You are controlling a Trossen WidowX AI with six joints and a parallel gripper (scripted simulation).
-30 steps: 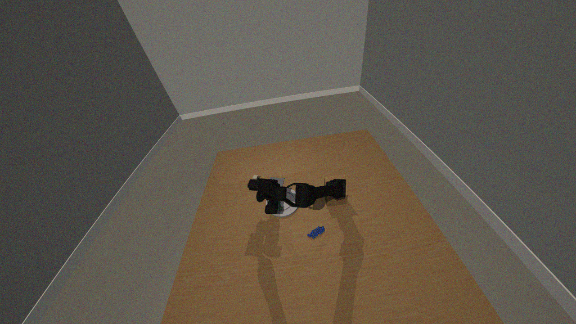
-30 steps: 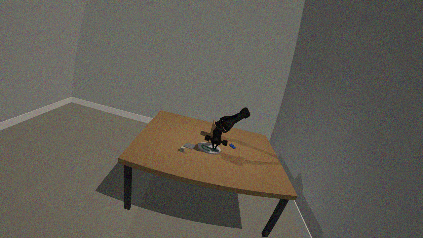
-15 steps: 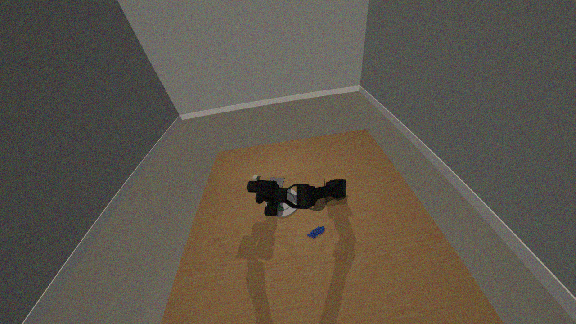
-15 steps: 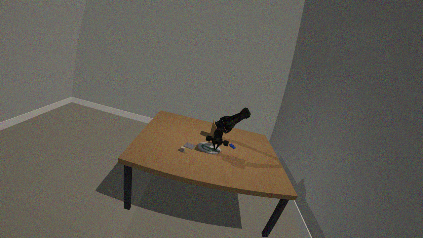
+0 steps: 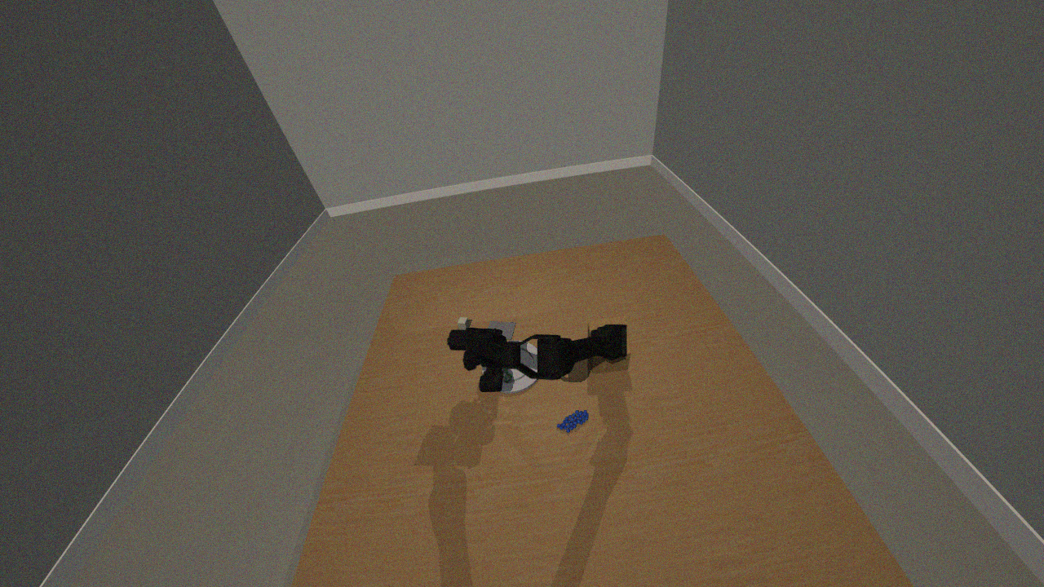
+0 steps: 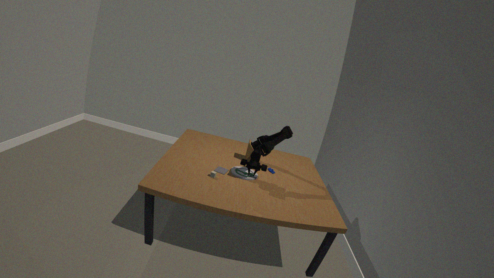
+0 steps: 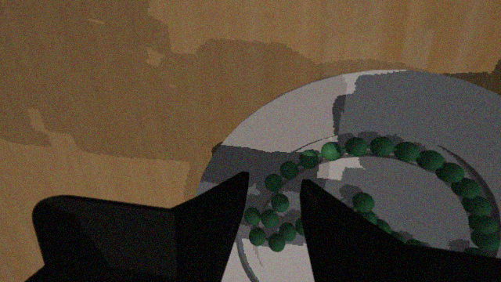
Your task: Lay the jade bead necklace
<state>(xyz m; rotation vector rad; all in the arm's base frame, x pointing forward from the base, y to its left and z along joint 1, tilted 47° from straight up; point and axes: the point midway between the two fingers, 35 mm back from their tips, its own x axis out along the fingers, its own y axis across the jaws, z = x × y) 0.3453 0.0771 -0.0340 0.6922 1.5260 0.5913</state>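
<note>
The round bead board lies 40 mm behind my gripper tip, 50 mm to the right of it and 10 mm below it. From my gripper tip the other things lie so: pale block (140 mm ahead, 250 mm to the right); then flat grey plate (210 mm to the right, 20 mm below).
</note>
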